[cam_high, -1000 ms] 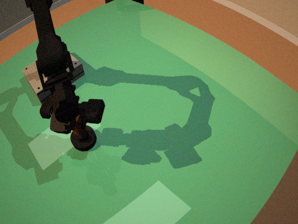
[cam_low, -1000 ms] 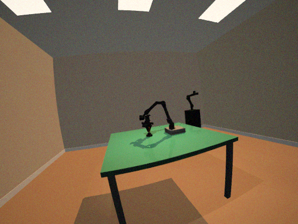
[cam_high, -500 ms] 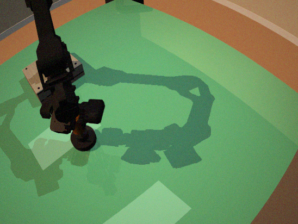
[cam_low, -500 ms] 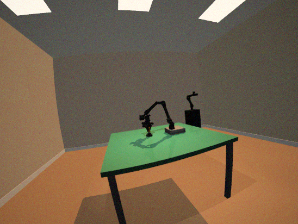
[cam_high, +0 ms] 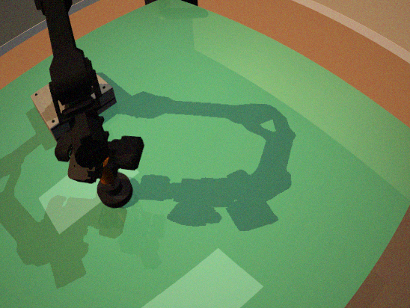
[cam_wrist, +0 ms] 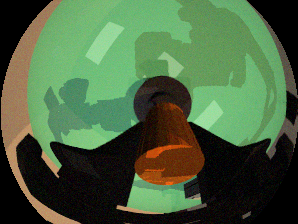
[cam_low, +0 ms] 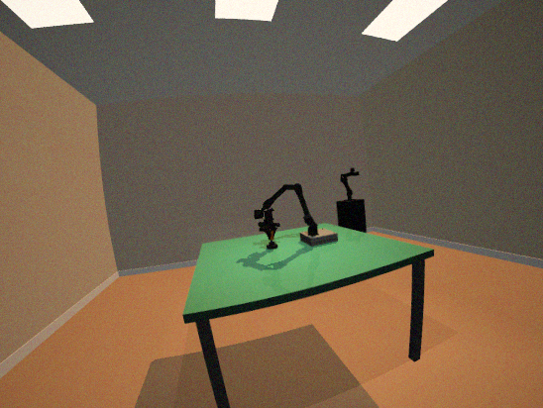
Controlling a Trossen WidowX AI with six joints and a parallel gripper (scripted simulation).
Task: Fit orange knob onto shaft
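My gripper tip is now 40 mm above the pedestal. From my gripper tip the other things lie so: orange knob 30 mm above.
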